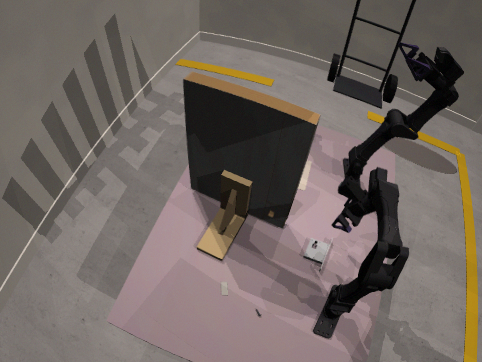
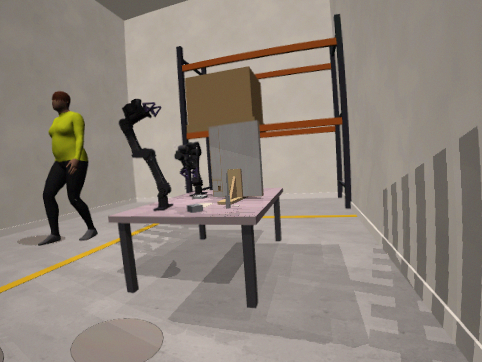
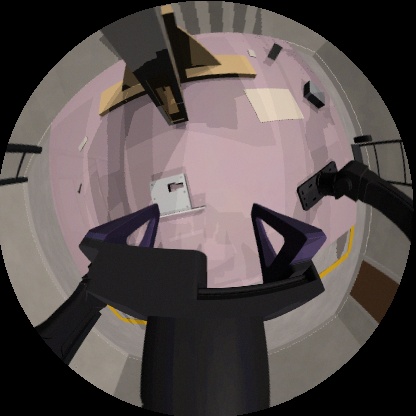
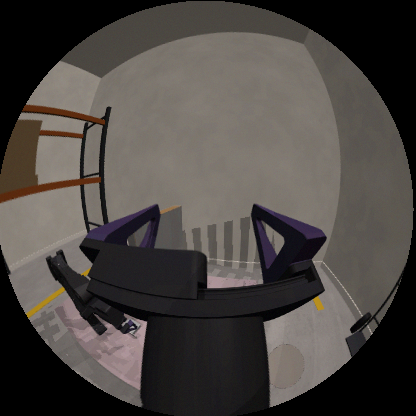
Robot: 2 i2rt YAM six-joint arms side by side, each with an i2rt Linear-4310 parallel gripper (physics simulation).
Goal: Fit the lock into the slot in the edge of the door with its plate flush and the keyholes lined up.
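Places are measured from the left arm's base along level axes (x ahead, y left, z up), in centimetres.
Pixels of known places: left gripper, fingertip midpoint: (image 1: 339,216) (image 2: 192,178) (image 3: 204,208) (image 4: 129,320); right gripper, fingertip midpoint: (image 1: 402,51) (image 2: 158,105) (image 4: 205,208); left arm's base, link origin: (image 1: 331,311) (image 4: 93,321); right arm's base, link origin: (image 2: 163,207) (image 3: 320,183).
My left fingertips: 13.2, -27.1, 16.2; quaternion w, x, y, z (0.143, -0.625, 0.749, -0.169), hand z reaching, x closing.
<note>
For each thing: its top centre in the pictures, then the offset to it from my left fingertips, as dx, dy, dz.
- lock, top centre: (image 3: 167,196) (image 1: 318,249) (image 4: 129,324) +1.3, +7.5, -13.6
- door, top centre: (image 1: 249,93) (image 4: 158,212) (image 2: 232,123) +35.8, +3.3, +38.0
- cream sheet, top centre: (image 3: 276,102) (image 1: 296,172) +22.0, -23.3, -16.1
- dark block, top centre: (image 3: 317,91) (image 2: 194,204) +28.2, -41.1, -12.6
- small pale plate, top centre: (image 1: 224,288) +24.7, +35.1, -16.0
- small dark piece, top centre: (image 1: 258,312) +10.5, +37.9, -15.2
The lock (image 1: 315,251) (image 3: 169,196), a light grey case with a keyhole cutout, lies flat on the table. Its narrow plate faces away from the door. The door (image 1: 240,150) (image 2: 242,155) (image 3: 132,42) stands upright. Its slot (image 3: 169,100) shows in the near edge, and its keyhole (image 1: 271,214) (image 2: 219,188) is low, close to that edge. My left gripper (image 1: 342,223) (image 3: 204,208) is open and empty, above the table near the lock. My right gripper (image 2: 151,109) (image 4: 205,208) is open and empty, raised high, far from the lock.
Wooden feet (image 1: 212,242) (image 3: 235,66) brace the door on both sides. A cream sheet (image 3: 275,105), a dark block (image 2: 195,208) (image 3: 314,95), a small pale plate (image 1: 224,289) and a small dark piece (image 1: 258,313) lie on the table. The right arm's base (image 3: 317,186) stands beyond the lock.
</note>
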